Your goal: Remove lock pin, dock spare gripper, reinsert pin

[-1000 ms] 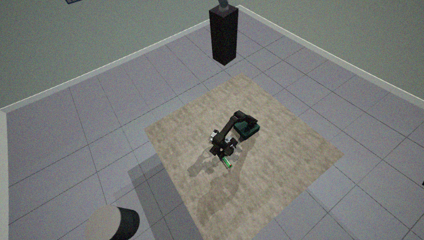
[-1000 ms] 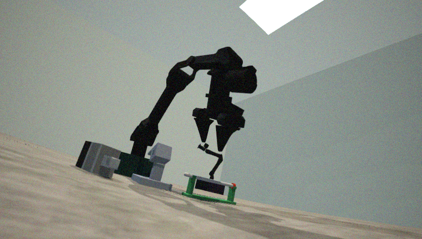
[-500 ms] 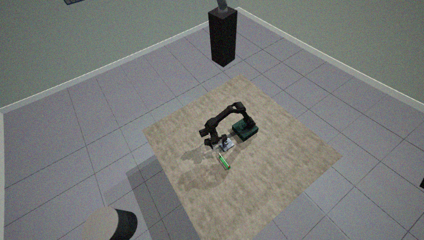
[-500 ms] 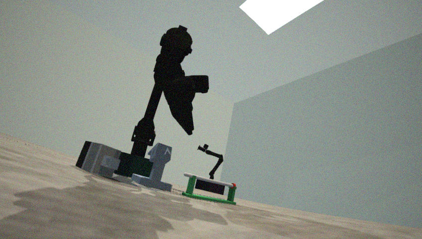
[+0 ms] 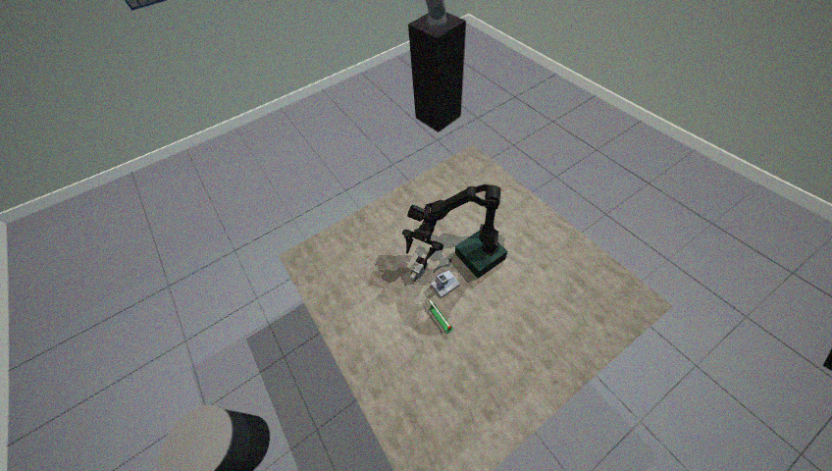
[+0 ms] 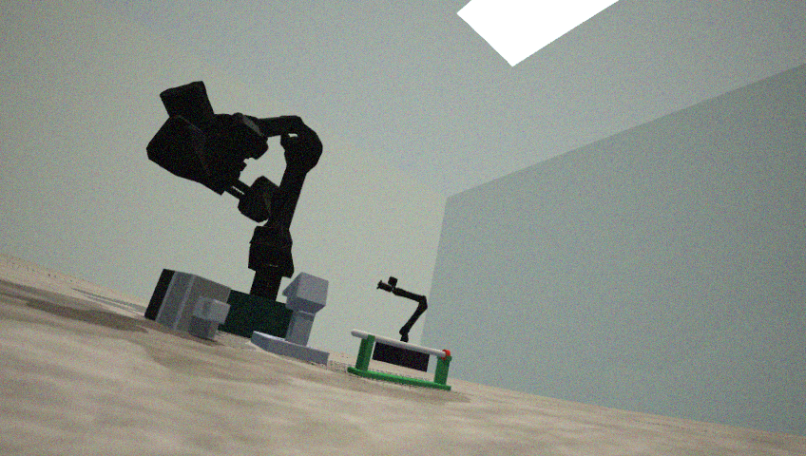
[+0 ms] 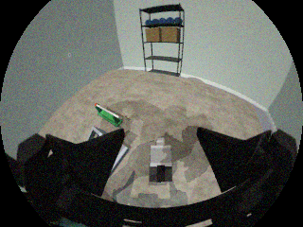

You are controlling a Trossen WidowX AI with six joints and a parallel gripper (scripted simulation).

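My gripper tip is 130 mm above the spare gripper. From my gripper tip the other things lie so: socket (40 mm behind, 140 mm to the left, 100 mm below); then rack (80 mm ahead, 240 mm to the left, 130 mm below).
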